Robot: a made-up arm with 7 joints.
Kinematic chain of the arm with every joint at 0, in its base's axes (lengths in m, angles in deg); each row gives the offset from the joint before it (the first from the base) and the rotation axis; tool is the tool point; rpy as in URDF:
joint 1: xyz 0 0 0.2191 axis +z
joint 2: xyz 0 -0.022 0.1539 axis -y
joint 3: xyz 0 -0.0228 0.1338 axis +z
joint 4: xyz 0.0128 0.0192 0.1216 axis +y
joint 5: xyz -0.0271 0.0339 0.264 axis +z
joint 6: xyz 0 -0.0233 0.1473 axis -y
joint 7: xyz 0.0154 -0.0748 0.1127 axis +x
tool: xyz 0 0 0 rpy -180 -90 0
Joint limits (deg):
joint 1: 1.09..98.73
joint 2: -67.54..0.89
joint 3: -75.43..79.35
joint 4: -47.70..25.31
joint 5: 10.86..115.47
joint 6: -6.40..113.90
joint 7: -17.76..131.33
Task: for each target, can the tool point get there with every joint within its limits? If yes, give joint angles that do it. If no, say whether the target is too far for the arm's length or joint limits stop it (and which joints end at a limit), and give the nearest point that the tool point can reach.
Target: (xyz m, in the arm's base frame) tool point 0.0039 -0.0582 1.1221
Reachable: yes | joints 77.40 -11.69 -18.58 -28.57 59.17 33.15 49.21
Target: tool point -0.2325 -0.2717 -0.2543
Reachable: no: joint limits stop it (at a limit: joint 1, joint 2, joint 3, joint 4, joint 5, joint 6) | nearest point 0.4000 -0.3892 0.5366 | short by 1.019 m
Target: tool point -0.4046 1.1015 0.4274
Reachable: no: too far | nearest point -0.2289 0.7286 0.4416 | short by 0.412 m
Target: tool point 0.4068 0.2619 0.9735
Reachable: yes | joints 48.01 -47.57 18.09 -20.56 49.21 26.36 9.85
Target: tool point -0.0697 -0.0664 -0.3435
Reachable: no: joint limits stop it (at a limit: joint 1, joint 2, joint 4, joint 5, joint 6) | nearest point -0.0999 0.6047 0.3361 | short by 0.956 m
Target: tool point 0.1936 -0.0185 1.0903
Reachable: yes | joints 23.20 -8.66 54.02 -2.08 55.00 60.84 92.55
